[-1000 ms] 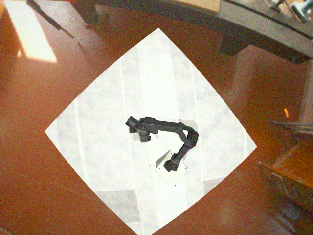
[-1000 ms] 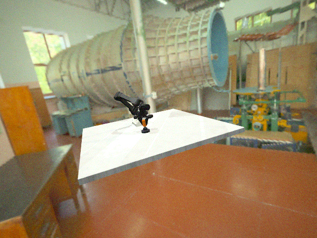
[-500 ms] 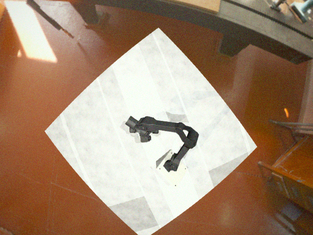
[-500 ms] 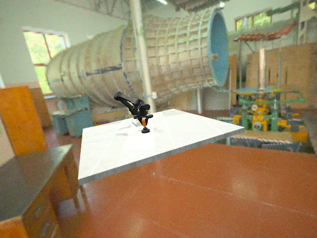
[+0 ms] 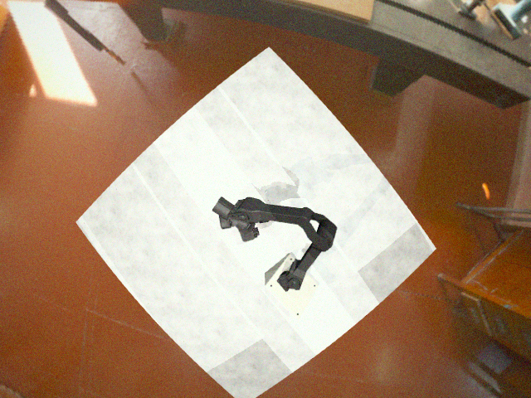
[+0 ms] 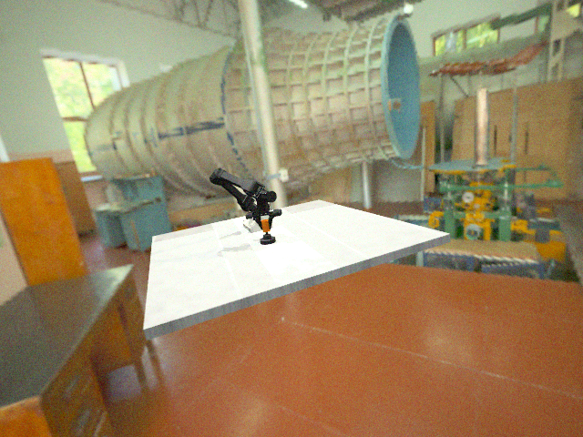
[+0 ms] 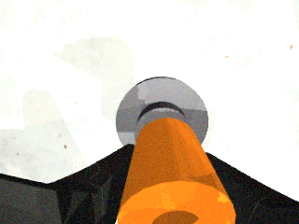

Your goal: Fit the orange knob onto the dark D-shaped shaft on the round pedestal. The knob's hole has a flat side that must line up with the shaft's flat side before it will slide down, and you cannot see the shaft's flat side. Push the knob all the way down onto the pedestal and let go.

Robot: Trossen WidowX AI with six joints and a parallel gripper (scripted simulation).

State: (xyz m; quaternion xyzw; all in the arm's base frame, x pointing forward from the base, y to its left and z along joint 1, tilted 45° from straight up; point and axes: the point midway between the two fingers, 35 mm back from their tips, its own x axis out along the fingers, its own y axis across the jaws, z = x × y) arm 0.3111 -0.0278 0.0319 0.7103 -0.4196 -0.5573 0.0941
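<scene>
Right now the orange knob is 2 cm above my gripper tip. Also, from my gripper tip: pedestal: 4 cm below.
</scene>
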